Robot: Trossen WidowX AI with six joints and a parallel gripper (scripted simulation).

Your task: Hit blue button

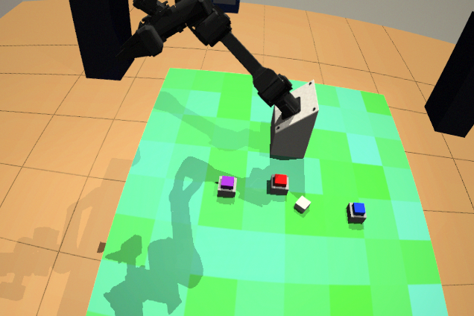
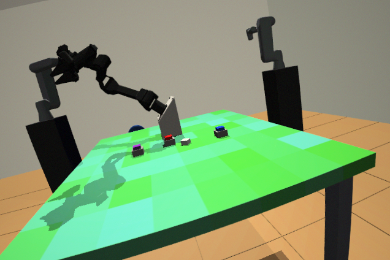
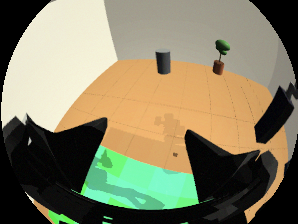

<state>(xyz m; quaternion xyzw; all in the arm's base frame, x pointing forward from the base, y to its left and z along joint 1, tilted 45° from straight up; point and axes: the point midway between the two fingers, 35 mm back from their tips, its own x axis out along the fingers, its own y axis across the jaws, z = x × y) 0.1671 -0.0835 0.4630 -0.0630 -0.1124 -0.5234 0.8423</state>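
Right now the blue button is 6 cm ahead of my gripper tip, 63 cm to the left of it and 35 cm below it. From my gripper tip the other things lie so: purple button 3 cm ahead, 26 cm to the left, 35 cm below; red button 40 cm to the left, 35 cm below; white block 5 cm ahead, 47 cm to the left, 37 cm below.
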